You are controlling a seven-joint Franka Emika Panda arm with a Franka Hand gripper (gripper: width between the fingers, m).
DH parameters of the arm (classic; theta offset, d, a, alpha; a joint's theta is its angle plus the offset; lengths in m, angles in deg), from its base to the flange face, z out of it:
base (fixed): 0 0 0 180
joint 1: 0 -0.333 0 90
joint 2: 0 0 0 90
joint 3: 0 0.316 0.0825 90
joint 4: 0 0 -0.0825 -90
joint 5: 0 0.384 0 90
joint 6: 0 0 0.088 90
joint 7: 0 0.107 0 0
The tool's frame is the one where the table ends.
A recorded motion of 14 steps. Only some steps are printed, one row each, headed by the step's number.
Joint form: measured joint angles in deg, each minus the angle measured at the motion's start. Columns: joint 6, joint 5, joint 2, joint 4, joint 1, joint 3, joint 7.
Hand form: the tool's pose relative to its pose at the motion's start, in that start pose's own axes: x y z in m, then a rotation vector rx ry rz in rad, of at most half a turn. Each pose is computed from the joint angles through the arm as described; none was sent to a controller.
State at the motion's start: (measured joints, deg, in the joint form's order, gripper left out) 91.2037 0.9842 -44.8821 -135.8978 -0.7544 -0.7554 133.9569
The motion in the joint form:
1: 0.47 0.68 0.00 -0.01 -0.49 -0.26 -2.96
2: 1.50 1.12 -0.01 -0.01 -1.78 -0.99 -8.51
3: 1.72 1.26 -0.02 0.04 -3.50 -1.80 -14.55
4: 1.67 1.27 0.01 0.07 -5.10 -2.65 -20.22
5: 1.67 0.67 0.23 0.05 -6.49 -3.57 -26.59
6: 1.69 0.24 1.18 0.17 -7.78 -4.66 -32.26
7: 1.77 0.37 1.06 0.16 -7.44 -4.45 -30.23
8: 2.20 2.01 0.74 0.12 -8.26 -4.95 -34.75
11: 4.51 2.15 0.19 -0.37 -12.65 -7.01 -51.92
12: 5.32 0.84 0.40 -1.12 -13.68 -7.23 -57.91
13: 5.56 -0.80 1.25 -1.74 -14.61 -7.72 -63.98
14: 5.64 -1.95 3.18 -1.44 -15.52 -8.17 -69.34
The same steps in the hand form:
1: -0.0021 0.0008 -0.0006 -0.0044 -0.0164 -0.0567
2: -0.0054 0.0013 -0.0022 -0.0011 -0.0408 -0.1664
3: -0.0085 0.0038 -0.0028 -0.0038 -0.0533 -0.2915
4: -0.0106 0.0057 -0.0026 -0.0093 -0.0614 -0.4076
5: -0.0115 0.0050 -0.0008 -0.0110 -0.0599 -0.5315
6: -0.0141 0.0010 0.0038 -0.0240 -0.0571 -0.6385
7: -0.0136 0.0012 0.0030 -0.0217 -0.0583 -0.5998
8: -0.0159 0.0043 0.0009 -0.0266 -0.0964 -0.6849
11: -0.0243 0.0101 -0.0005 0.0108 -0.1439 -1.0318
12: -0.0275 0.0106 0.0062 0.0213 -0.1234 -1.1526
13: -0.0303 0.0080 0.0164 0.0121 -0.0922 -1.2707
14: -0.0375 0.0034 0.0253 -0.0080 -0.0662 -1.3746

